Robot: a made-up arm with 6 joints. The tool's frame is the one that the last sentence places.
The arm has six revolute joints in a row. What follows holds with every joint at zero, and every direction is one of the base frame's. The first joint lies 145.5 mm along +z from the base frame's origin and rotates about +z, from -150.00 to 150.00 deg. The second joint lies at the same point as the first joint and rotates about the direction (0.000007, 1, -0.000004), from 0.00 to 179.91 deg. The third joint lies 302.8 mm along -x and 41.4 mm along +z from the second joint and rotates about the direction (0.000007, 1, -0.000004), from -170.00 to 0.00 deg. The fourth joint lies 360.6 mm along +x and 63.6 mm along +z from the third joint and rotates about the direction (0.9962, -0.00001, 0.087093), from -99.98 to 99.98 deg. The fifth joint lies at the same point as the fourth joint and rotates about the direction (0.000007, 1, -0.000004), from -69.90 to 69.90 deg. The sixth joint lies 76.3 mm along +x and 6.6 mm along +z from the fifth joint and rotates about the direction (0.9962, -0.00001, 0.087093), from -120.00 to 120.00 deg. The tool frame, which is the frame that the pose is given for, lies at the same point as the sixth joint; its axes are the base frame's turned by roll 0.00, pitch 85.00 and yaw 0.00 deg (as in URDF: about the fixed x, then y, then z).
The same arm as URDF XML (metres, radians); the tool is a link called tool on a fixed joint. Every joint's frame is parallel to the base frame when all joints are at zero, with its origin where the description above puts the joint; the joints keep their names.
<robot name="arm">
  <link name="base_link"/>
  <link name="link1"/>
  <link name="link2"/>
  <link name="link3"/>
  <link name="link4"/>
  <link name="link5"/>
  <link name="link6"/>
  <link name="tool"/>
  <joint name="joint 1" type="revolute">
    <parent link="base_link"/>
    <child link="link1"/>
    <origin xyz="0 0 0.1455"/>
    <axis xyz="0 0 1"/>
    <limit lower="-2.618" upper="2.618"/>
  </joint>
  <joint name="joint 2" type="revolute">
    <parent link="link1"/>
    <child link="link2"/>
    <origin xyz="0 0 0"/>
    <axis xyz="0 1 0"/>
    <limit lower="0" upper="3.14"/>
  </joint>
  <joint name="joint 3" type="revolute">
    <parent link="link2"/>
    <child link="link3"/>
    <origin xyz="-0.3028 0 0.0414"/>
    <axis xyz="0 1 0"/>
    <limit lower="-2.9671" upper="0"/>
  </joint>
  <joint name="joint 4" type="revolute">
    <parent link="link3"/>
    <child link="link4"/>
    <origin xyz="0.3606 0 0.0636"/>
    <axis xyz="0.9962 0 0.0871"/>
    <limit lower="-1.745" upper="1.745"/>
  </joint>
  <joint name="joint 5" type="revolute">
    <parent link="link4"/>
    <child link="link5"/>
    <origin xyz="0 0 0"/>
    <axis xyz="0 1 0"/>
    <limit lower="-1.22" upper="1.22"/>
  </joint>
  <joint name="joint 6" type="revolute">
    <parent link="link5"/>
    <child link="link6"/>
    <origin xyz="0.0763 0 0.0066"/>
    <axis xyz="0.9962 0 0.0871"/>
    <limit lower="-2.0944" upper="2.0944"/>
  </joint>
  <joint name="tool_joint" type="fixed">
    <parent link="link6"/>
    <child link="tool"/>
    <origin xyz="0 0 0" rpy="0 1.4835 0"/>
  </joint>
</robot>

